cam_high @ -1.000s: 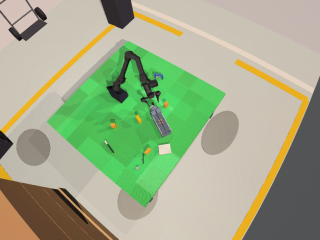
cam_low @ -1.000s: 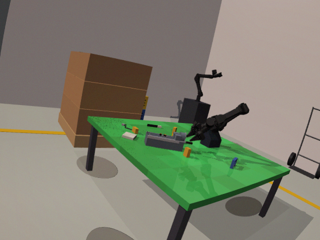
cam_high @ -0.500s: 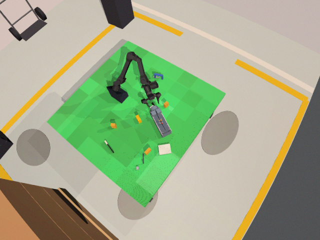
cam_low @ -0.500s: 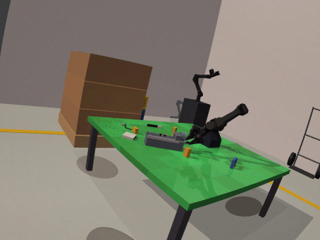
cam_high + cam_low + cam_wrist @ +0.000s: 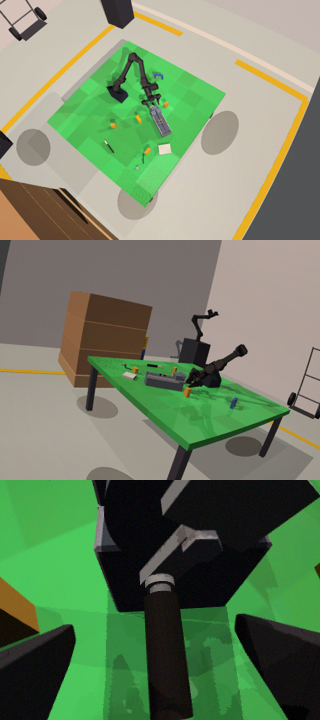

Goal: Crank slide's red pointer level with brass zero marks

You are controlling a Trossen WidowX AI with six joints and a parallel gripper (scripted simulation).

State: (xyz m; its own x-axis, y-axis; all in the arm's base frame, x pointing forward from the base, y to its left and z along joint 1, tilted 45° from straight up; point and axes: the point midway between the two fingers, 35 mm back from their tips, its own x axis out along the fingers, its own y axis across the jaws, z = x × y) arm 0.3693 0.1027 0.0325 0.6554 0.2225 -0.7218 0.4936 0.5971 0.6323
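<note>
My gripper tip is 20 mm below the dark handle, 20 mm past it and 10 mm to the right of it. Round my gripper tip: blue bracket (320 mm to the left, 180 mm behind, 10 mm below); red pointer (160 mm ahead, 110 mm to the right, 40 mm above); white pad (300 mm ahead, 280 mm to the right, 30 mm below).
</note>
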